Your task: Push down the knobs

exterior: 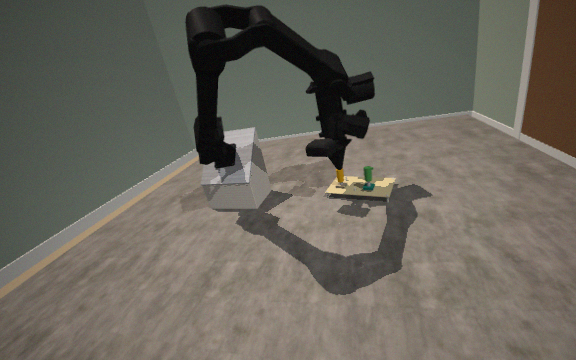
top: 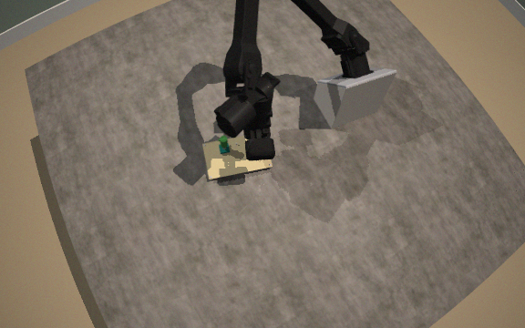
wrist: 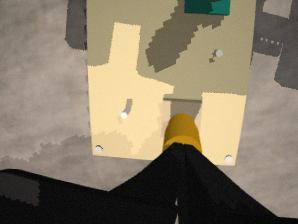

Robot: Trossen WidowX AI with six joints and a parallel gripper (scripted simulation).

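The orange knob is 2 cm below my gripper tip. From my gripper tip the other things lie so: green knob 7 cm ahead, 3 cm to the right.
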